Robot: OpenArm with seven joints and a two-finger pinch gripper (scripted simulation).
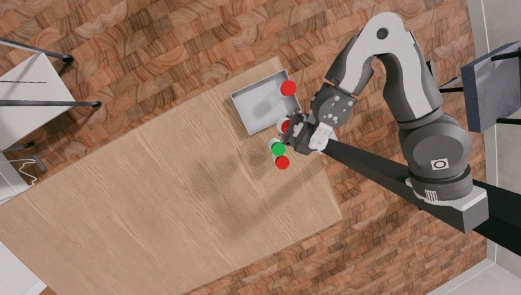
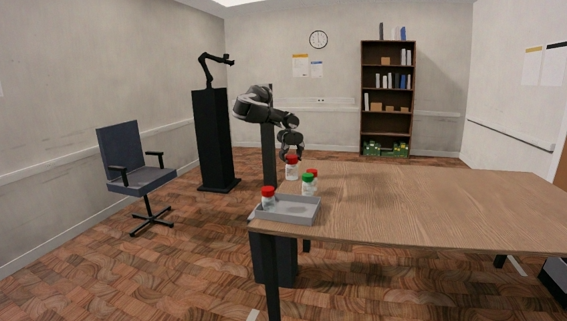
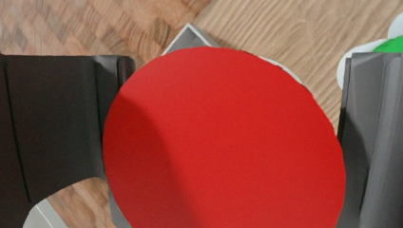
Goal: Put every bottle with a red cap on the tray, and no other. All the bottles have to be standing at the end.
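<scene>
The grey tray lies 10 mm ahead of my hand, 100 mm to the right of it and 190 mm below it. The rest, counted from my hand: green-capped bottle: 60 mm ahead, 80 mm to the left, 160 mm below.
</scene>
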